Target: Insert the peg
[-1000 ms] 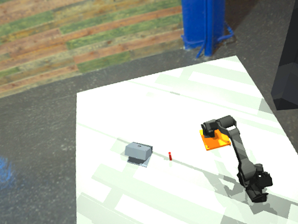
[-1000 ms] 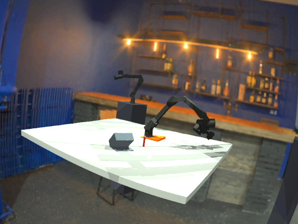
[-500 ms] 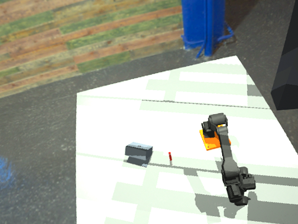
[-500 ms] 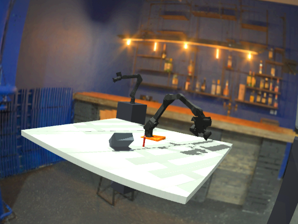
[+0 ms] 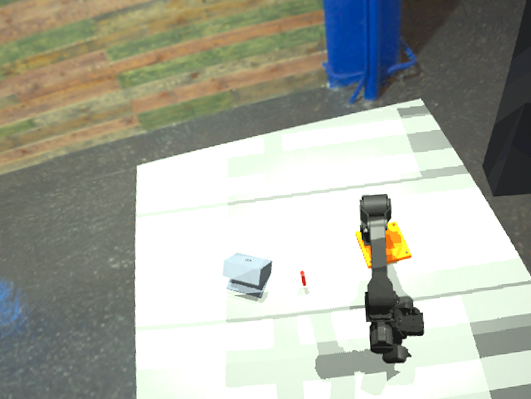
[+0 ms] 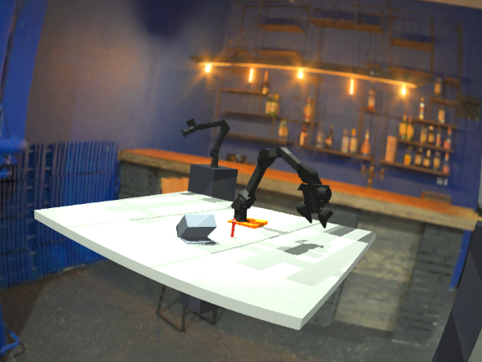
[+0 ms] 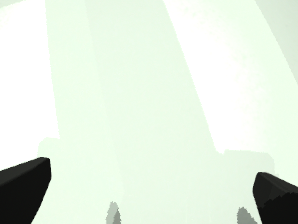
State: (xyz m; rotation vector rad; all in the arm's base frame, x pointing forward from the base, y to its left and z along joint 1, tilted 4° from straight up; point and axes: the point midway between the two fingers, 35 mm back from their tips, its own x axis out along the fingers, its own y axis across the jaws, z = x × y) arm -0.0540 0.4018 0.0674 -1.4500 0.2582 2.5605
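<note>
My gripper tip is 310 mm short of the red peg, 240 mm to the left of it and 20 mm above it. Round my gripper tip: sloped panel: 490 mm ahead, 290 mm to the right, 20 mm below.
</note>
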